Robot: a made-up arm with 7 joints. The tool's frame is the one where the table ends. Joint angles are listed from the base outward.
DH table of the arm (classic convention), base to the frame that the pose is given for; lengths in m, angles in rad. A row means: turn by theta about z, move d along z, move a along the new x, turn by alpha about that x. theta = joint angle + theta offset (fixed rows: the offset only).
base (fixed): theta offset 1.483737  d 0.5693  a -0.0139  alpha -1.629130
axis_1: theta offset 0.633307  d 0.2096  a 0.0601  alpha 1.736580
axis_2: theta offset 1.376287  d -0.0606  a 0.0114  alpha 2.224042
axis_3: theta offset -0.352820  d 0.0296  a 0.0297  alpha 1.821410
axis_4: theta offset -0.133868  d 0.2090  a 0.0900  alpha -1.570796
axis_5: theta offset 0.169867  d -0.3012  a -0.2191  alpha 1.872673
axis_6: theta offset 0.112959  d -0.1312  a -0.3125  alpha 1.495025
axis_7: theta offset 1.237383  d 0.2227  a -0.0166  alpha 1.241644
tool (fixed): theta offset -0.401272  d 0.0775  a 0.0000  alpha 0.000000
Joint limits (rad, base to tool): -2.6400..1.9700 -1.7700..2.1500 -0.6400..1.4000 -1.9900..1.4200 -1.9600..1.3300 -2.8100..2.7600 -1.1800..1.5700
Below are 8 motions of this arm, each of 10 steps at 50 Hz.
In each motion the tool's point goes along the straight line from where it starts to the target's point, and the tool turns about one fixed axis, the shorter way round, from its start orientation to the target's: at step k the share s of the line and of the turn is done. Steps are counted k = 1, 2, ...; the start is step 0. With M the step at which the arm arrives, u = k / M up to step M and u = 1 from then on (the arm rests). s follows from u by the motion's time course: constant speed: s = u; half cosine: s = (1 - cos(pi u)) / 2; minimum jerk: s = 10 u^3 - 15 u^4 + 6 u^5.
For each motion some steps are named. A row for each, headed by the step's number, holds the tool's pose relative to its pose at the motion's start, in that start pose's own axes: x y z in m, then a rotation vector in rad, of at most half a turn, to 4 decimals.
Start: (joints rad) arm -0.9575 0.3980 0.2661 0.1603 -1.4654 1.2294 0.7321
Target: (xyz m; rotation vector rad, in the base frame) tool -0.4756 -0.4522 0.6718 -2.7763 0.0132 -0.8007
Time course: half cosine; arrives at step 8
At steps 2, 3, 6, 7, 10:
2: -0.0060 -0.0022 -0.0018 -0.0051 0.0093 0.0014
3: -0.0127 -0.0045 -0.0039 -0.0108 0.0196 0.0029
6: -0.0351 -0.0126 -0.0108 -0.0299 0.0541 0.0079
7: -0.0396 -0.0142 -0.0121 -0.0337 0.0609 0.0090
10: -0.0412 -0.0147 -0.0126 -0.0350 0.0634 0.0093

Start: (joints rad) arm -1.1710 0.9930 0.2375 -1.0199 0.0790 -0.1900 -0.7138
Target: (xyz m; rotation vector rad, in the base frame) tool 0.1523 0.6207 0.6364 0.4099 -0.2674 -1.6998
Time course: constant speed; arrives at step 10
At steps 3, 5, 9, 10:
3: 0.0089 0.0176 0.0098 0.0096 -0.0085 -0.0596
5: 0.0148 0.0293 0.0163 0.0159 -0.0141 -0.0994
9: 0.0267 0.0528 0.0294 0.0287 -0.0254 -0.1789
10: 0.0296 0.0587 0.0327 0.0318 -0.0282 -0.1988

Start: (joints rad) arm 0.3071 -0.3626 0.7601 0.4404 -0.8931 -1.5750 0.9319
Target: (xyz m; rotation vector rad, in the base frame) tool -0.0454 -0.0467 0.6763 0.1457 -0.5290 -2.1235
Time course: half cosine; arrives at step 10
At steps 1, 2, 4, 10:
1: 0.0002 -0.0002 0.0009 0.0033 -0.0003 0.0008
2: 0.0008 -0.0009 0.0035 0.0129 -0.0013 0.0030
4: 0.0029 -0.0032 0.0126 0.0465 -0.0047 0.0110
10: 0.0084 -0.0093 0.0363 0.1346 -0.0137 0.0318

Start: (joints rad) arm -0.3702 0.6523 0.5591 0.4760 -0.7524 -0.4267 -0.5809
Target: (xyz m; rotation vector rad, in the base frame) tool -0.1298 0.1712 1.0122 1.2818 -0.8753 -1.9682
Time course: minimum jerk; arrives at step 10
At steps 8, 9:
8: 0.0401 0.0146 0.1436 0.0998 0.1987 -0.1236
9: 0.0422 0.0153 0.1512 0.1050 0.2091 -0.1301

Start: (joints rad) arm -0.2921 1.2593 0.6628 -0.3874 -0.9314 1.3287 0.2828
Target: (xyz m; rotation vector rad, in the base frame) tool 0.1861 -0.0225 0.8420 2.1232 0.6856 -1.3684
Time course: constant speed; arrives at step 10
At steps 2, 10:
2: 0.0029 0.0012 -0.0012 0.0036 -0.0078 -0.0042
10: 0.0143 0.0061 -0.0058 0.0179 -0.0392 -0.0209

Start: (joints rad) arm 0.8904 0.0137 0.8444 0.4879 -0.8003 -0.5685 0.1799
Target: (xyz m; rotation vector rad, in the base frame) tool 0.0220 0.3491 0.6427 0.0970 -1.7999 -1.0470
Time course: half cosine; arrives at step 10
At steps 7, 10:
7: -0.0083 -0.0056 0.0578 0.0957 0.0904 0.0354
10: -0.0105 -0.0071 0.0728 0.1206 0.1139 0.0445

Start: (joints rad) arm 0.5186 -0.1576 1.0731 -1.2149 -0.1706 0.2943 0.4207
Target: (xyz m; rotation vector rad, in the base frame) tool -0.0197 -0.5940 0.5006 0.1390 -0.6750 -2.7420
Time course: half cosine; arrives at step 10
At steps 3, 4, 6, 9, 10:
3: 0.0053 -0.0034 -0.0095 -0.0314 0.0039 0.0015
4: 0.0088 -0.0057 -0.0160 -0.0527 0.0066 0.0026
6: 0.0167 -0.0109 -0.0303 -0.0998 0.0125 0.0049
9: 0.0249 -0.0162 -0.0452 -0.1487 0.0187 0.0073
10: 0.0255 -0.0166 -0.0463 -0.1525 0.0191 0.0074

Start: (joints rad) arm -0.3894 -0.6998 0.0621 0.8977 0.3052 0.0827 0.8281
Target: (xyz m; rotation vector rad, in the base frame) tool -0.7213 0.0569 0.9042 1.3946 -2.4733 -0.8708
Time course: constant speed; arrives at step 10
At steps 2, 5, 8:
2: -0.0204 0.0032 0.0130 0.0218 0.0503 0.0418
5: -0.0510 0.0079 0.0324 0.0545 0.1257 0.1046
8: -0.0815 0.0126 0.0518 0.0872 0.2012 0.1674

